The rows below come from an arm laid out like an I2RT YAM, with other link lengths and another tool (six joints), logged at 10 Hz.
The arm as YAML. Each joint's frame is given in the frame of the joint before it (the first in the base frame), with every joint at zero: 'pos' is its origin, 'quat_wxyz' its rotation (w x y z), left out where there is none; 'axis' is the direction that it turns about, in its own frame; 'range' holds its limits. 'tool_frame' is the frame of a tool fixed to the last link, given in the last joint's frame.
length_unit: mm
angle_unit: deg
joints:
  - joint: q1
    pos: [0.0, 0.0, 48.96]
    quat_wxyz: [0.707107, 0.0, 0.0, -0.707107]
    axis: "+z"
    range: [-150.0, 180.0]
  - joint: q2
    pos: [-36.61, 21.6, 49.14]
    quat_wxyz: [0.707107, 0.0, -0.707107, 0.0]
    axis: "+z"
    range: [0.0, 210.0]
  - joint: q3
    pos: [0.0, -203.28, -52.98]
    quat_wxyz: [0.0, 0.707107, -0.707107, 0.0]
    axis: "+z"
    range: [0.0, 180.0]
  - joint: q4
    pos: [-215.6, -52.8, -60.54]
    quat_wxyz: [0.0, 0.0, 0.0, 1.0]
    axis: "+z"
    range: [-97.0, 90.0]
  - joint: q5
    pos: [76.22, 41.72, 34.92]
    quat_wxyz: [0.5, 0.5, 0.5, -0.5]
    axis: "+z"
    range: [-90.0, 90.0]
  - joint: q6
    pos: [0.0, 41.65, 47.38]
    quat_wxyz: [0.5, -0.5, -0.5, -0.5]
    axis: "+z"
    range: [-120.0, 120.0]
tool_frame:
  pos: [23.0, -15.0, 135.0]
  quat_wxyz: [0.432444, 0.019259, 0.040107, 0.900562]
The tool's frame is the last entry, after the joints.
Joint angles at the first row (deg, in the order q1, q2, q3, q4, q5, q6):
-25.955, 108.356, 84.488, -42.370, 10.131, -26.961
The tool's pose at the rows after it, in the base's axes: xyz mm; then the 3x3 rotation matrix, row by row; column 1 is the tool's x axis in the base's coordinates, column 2 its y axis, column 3 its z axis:
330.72 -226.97 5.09; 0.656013 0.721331 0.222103; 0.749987 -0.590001 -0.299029; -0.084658 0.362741 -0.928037
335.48 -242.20 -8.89; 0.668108 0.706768 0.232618; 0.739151 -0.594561 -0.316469; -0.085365 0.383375 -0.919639
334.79 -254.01 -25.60; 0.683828 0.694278 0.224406; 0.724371 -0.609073 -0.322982; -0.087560 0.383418 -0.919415
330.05 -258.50 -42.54; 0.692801 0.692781 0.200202; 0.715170 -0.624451 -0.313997; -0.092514 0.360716 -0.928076
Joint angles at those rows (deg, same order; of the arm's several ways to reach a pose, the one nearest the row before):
-27.923, 111.328, 84.095, -37.759, 10.131, -28.841
-29.474, 114.433, 83.986, -33.168, 10.109, -29.649
-30.917, 117.645, 83.986, -29.934, 10.131, -29.889
-31.791, 120.398, 83.983, -28.599, 10.109, -29.889

